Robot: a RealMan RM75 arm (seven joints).
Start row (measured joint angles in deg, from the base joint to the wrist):
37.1 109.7 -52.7 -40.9 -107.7 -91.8 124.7
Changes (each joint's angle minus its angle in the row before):
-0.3 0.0 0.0 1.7 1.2 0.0 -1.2
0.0 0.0 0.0 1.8 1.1 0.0 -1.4
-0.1 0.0 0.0 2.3 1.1 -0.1 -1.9
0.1 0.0 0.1 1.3 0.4 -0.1 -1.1
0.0 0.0 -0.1 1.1 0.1 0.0 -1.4
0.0 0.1 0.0 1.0 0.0 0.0 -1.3
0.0 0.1 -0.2 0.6 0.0 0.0 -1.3
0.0 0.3 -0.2 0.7 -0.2 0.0 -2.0
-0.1 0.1 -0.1 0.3 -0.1 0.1 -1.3
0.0 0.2 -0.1 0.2 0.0 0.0 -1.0
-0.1 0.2 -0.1 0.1 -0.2 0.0 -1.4
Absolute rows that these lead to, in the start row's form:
36.8 109.7 -52.7 -39.2 -106.5 -91.8 123.5
36.8 109.7 -52.7 -37.4 -105.4 -91.8 122.1
36.7 109.7 -52.7 -35.1 -104.3 -91.9 120.2
36.8 109.7 -52.6 -33.8 -103.9 -92.0 119.1
36.8 109.7 -52.7 -32.7 -103.8 -92.0 117.7
36.8 109.8 -52.7 -31.7 -103.8 -92.0 116.4
36.8 109.9 -52.9 -31.1 -103.8 -92.0 115.1
36.8 110.2 -53.1 -30.4 -104.0 -92.0 113.1
36.7 110.3 -53.2 -30.1 -104.1 -91.9 111.8
36.7 110.5 -53.3 -29.9 -104.1 -91.9 110.8
36.6 110.7 -53.4 -29.8 -104.3 -91.9 109.4

